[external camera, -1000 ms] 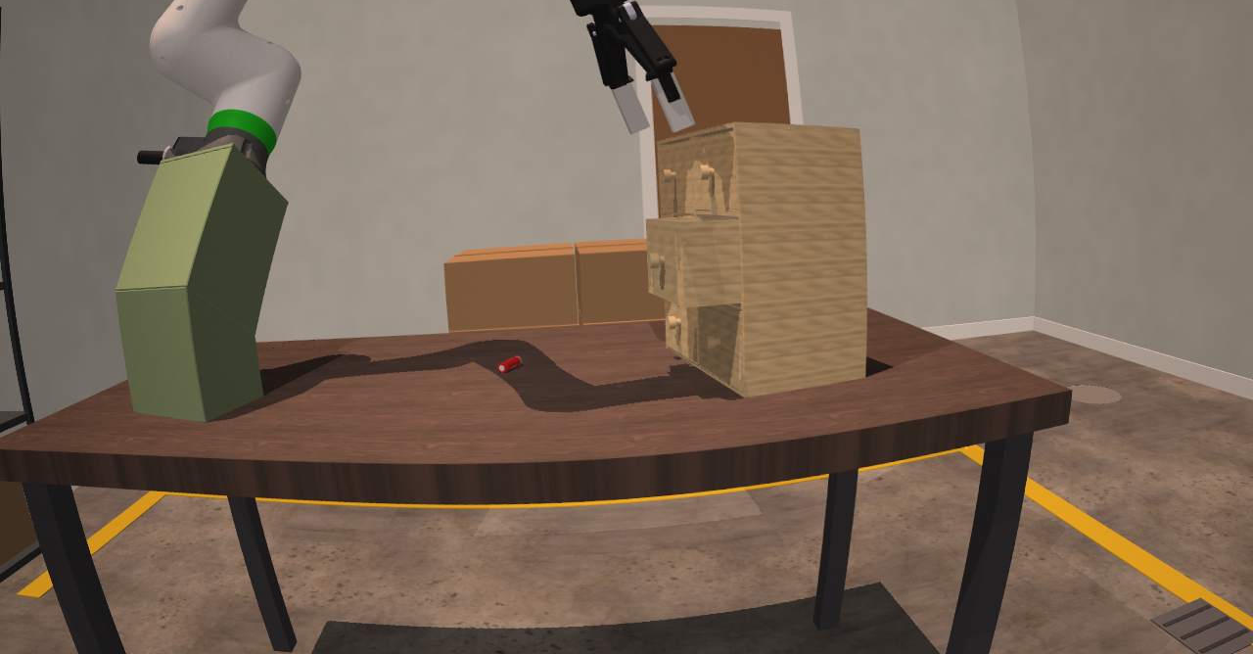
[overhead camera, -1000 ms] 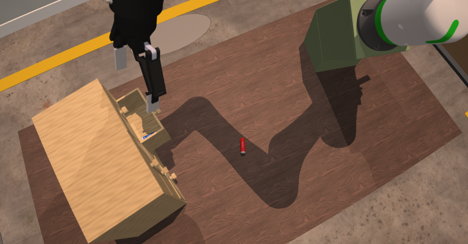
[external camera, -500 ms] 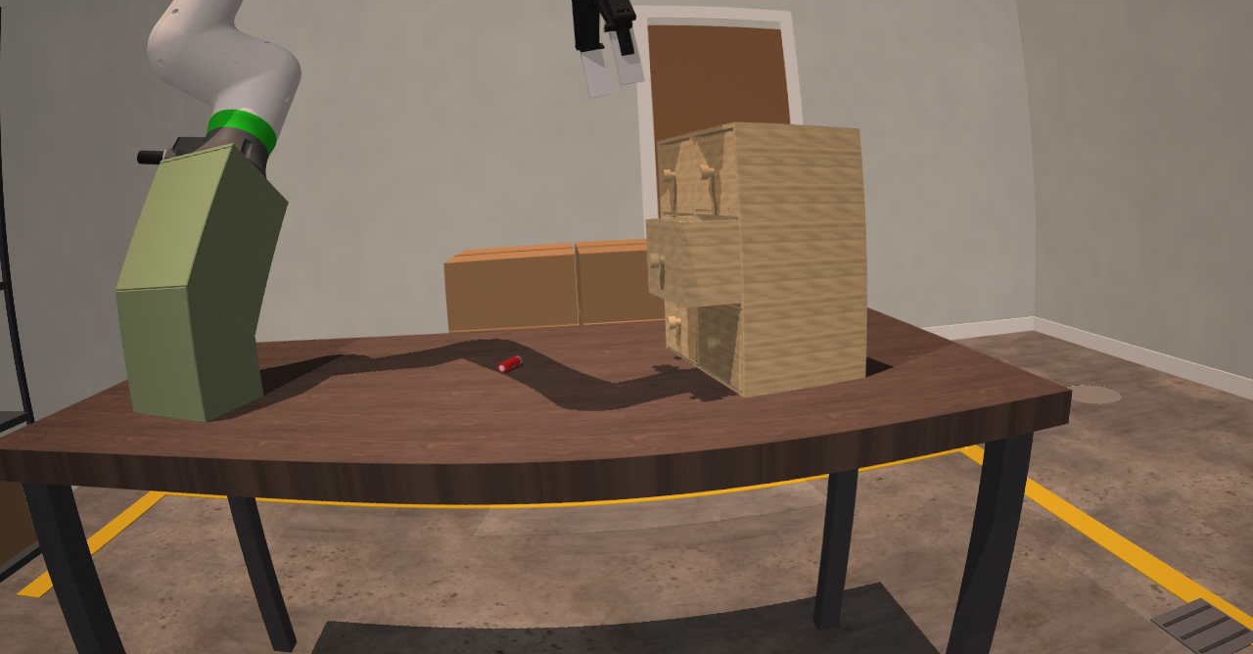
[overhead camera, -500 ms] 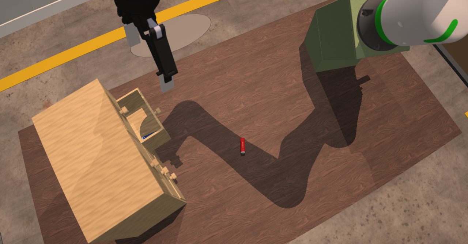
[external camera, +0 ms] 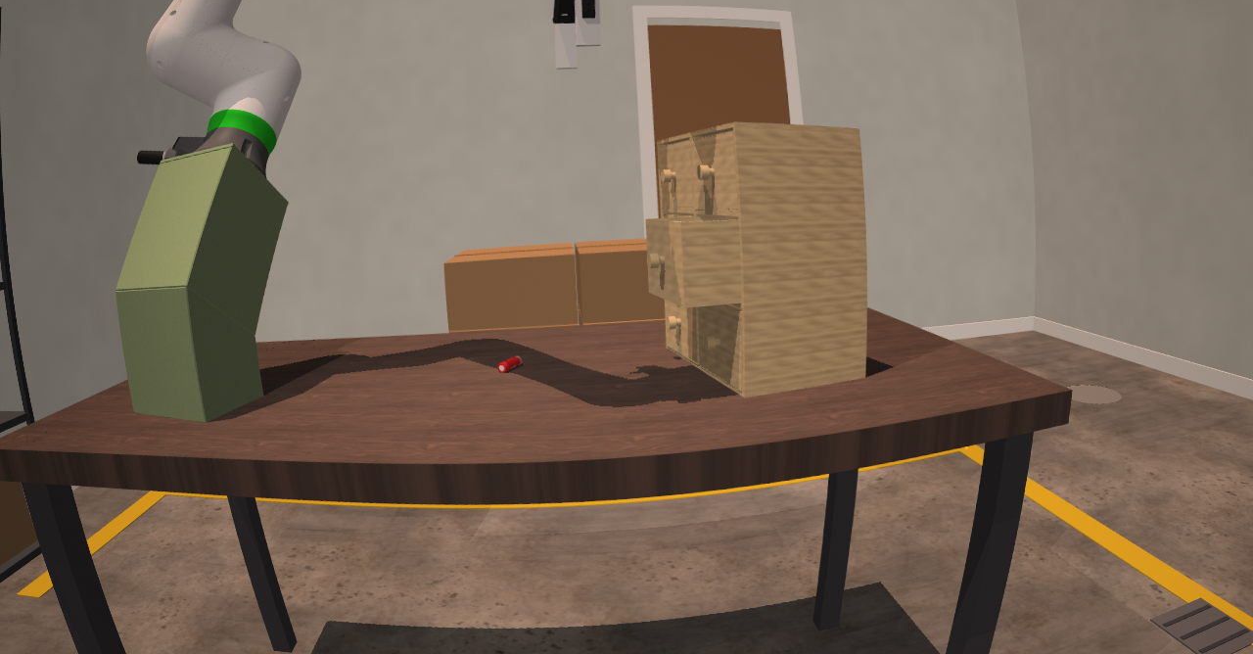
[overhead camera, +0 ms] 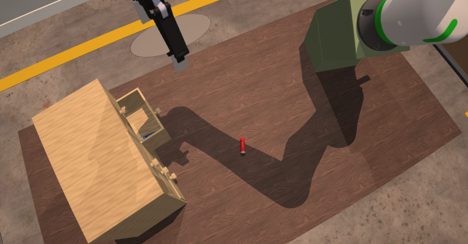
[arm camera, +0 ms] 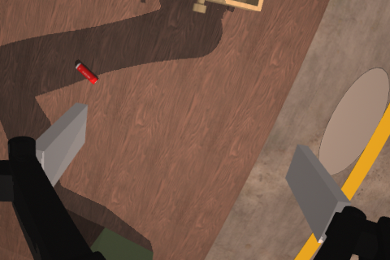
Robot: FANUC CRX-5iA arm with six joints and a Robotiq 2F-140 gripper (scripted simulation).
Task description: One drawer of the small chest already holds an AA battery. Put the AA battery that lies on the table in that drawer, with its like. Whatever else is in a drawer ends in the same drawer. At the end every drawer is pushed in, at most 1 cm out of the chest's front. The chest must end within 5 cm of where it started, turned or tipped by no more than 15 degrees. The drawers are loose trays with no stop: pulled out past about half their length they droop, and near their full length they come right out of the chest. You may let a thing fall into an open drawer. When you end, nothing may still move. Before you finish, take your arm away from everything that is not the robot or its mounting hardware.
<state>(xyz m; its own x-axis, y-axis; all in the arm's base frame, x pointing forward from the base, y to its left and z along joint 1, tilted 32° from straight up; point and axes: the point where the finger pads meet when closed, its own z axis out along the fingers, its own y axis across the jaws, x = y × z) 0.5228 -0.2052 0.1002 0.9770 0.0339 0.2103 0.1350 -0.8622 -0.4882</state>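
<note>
The red AA battery lies 41 cm below my hand, 18 cm to the left of it and 11 cm behind it.
</note>
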